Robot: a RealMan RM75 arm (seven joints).
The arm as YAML. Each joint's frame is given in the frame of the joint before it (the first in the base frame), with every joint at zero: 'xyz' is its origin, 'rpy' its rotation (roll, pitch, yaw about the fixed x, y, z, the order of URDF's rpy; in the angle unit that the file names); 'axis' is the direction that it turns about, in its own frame. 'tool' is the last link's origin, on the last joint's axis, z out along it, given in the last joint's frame.
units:
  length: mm
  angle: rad
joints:
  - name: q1
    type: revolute
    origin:
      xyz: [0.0, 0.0, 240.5]
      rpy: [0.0, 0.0, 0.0]
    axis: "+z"
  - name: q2
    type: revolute
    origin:
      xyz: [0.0, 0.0, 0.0]
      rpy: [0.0, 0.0, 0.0]
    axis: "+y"
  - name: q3
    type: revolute
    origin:
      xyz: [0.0, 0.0, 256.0]
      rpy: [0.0, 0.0, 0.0]
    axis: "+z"
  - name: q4
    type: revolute
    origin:
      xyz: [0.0, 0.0, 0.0]
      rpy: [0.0, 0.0, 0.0]
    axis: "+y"
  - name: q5
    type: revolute
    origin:
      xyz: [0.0, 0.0, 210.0]
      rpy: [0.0, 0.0, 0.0]
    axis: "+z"
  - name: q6
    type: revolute
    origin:
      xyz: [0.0, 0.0, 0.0]
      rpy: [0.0, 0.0, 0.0]
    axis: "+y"
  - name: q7
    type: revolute
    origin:
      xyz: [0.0, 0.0, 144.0]
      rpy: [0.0, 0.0, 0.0]
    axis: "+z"
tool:
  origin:
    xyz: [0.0, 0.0, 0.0]
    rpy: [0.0, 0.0, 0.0]
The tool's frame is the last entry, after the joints.
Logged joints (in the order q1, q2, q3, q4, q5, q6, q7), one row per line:
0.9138 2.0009 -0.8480 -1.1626 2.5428 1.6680 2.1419
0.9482 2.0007 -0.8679 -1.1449 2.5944 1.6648 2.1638
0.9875 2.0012 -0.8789 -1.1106 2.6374 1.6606 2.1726
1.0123 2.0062 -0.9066 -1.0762 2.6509 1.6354 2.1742
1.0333 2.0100 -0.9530 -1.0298 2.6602 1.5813 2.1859
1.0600 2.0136 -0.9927 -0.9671 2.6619 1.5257 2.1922
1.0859 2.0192 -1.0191 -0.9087 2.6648 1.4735 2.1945
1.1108 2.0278 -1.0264 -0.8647 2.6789 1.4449 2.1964
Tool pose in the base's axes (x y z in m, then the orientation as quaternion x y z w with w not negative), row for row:
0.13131 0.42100 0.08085 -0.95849 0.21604 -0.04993 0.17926
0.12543 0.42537 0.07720 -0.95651 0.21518 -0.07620 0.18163
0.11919 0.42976 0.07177 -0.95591 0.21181 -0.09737 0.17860
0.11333 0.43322 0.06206 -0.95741 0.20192 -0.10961 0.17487
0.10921 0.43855 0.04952 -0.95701 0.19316 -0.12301 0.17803
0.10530 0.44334 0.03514 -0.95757 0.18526 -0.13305 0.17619
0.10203 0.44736 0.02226 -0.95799 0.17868 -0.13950 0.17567
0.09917 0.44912 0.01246 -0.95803 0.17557 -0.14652 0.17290
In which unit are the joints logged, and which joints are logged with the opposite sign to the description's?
The joints are logged in radians. Opposite sign: q5, q6.
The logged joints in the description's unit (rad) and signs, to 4 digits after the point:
0.9138 2.0009 -0.8480 -1.1626 -2.5428 -1.6680 2.1419
0.9482 2.0007 -0.8679 -1.1449 -2.5944 -1.6648 2.1638
0.9875 2.0012 -0.8789 -1.1106 -2.6374 -1.6606 2.1726
1.0123 2.0062 -0.9066 -1.0762 -2.6509 -1.6354 2.1742
1.0333 2.0100 -0.9530 -1.0298 -2.6602 -1.5813 2.1859
1.0600 2.0136 -0.9927 -0.9671 -2.6619 -1.5257 2.1922
1.0859 2.0192 -1.0191 -0.9087 -2.6648 -1.4735 2.1945
1.1108 2.0278 -1.0264 -0.8647 -2.6789 -1.4449 2.1964

